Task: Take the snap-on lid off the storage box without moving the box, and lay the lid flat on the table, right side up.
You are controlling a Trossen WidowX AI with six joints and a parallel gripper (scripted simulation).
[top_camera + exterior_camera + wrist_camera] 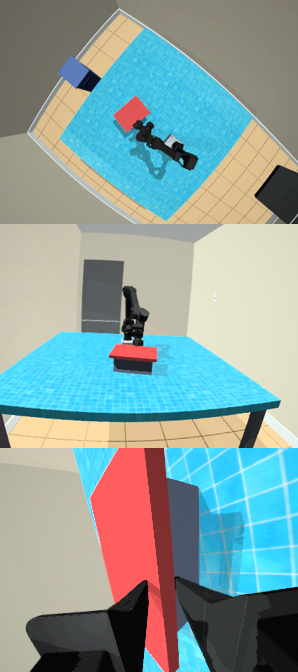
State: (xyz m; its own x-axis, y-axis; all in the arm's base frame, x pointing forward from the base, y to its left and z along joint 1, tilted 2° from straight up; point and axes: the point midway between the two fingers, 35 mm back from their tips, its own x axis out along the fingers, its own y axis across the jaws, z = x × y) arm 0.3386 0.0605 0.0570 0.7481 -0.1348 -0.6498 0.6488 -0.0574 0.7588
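My gripper tip is 80 mm short of the red lid and 10 mm to the left of it. Round my gripper tip: storage box (80 mm ahead, 10 mm to the right, 50 mm below).
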